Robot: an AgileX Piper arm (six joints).
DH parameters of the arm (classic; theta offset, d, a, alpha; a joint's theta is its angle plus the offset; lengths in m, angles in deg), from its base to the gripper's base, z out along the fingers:
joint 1: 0 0.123 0 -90
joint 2: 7.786 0 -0.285 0
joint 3: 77.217 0 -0.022 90
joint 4: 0 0.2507 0 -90
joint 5: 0 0 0 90
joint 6: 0 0.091 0 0
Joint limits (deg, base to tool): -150..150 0..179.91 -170..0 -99.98..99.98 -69.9..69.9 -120..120
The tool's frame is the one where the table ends.
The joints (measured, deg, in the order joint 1, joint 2, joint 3, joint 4, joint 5, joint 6), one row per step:
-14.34, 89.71, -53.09, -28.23, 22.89, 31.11
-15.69, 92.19, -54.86, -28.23, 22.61, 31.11
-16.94, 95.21, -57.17, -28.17, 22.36, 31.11
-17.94, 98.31, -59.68, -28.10, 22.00, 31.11
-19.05, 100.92, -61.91, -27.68, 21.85, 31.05
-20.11, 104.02, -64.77, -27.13, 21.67, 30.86
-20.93, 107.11, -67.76, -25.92, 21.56, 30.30
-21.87, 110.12, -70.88, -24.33, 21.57, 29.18
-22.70, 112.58, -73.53, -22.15, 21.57, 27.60
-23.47, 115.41, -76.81, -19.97, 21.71, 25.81
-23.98, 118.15, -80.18, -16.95, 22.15, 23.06
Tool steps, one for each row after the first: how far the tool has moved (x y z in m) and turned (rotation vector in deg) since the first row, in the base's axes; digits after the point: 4 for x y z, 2 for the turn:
0.0076, -0.0097, -0.0051, 0.19, 0.43, -1.24
0.0174, -0.0200, -0.0114, 0.43, 0.87, -2.42
0.0282, -0.0294, -0.0178, 0.66, 1.08, -3.32
0.0364, -0.0391, -0.0235, 1.09, 1.22, -4.55
0.0470, -0.0497, -0.0300, 1.51, 1.20, -5.70
0.0580, -0.0590, -0.0367, 2.21, 1.07, -6.70
0.0683, -0.0692, -0.0432, 2.88, 0.91, -7.64
0.0765, -0.0777, -0.0487, 3.74, 0.65, -8.41
0.0866, -0.0870, -0.0544, 4.42, 0.31, -8.98
0.0970, -0.0941, -0.0600, 5.26, 0.13, -9.04

